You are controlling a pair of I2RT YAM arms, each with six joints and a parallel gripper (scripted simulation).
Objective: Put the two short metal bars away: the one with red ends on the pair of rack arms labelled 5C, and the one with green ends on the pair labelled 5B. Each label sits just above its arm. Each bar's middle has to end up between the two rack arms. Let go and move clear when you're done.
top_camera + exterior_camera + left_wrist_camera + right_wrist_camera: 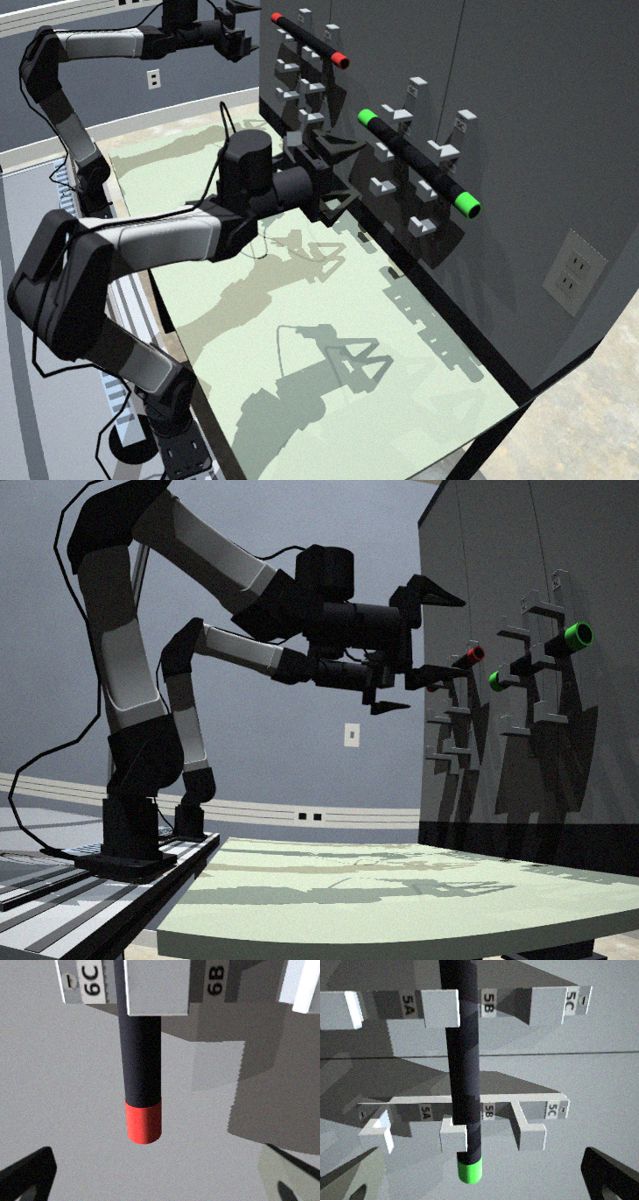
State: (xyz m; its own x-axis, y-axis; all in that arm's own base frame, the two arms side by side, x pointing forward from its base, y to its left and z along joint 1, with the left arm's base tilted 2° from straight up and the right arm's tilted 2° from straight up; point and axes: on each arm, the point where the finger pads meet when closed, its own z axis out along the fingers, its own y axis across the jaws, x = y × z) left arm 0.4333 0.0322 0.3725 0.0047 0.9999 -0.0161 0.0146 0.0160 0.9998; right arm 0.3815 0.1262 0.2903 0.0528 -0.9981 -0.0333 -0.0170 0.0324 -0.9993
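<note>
Right now my left hand is 120 mm to the left of the red-ended bar, 60 mm short of it and 10 mm below it. From my left hand the other things lie so: wall panel: 350 mm to the right, 210 mm ahead, 90 mm above; then outlet plate: 850 mm to the right, 90 mm ahead, 60 mm below; then green-ended bar: 520 mm to the right, 70 mm below, 60 mm ahead.
Now: the green-ended bar 12 cm ahead of my right hand, 1 cm to the left of it and 2 cm below it. Round my right hand: red-ended bar 13 cm ahead, 41 cm to the left, 6 cm above; wall panel 27 cm ahead, 18 cm to the left, 14 cm above; outlet plate 15 cm ahead, 32 cm to the right, 1 cm below.
</note>
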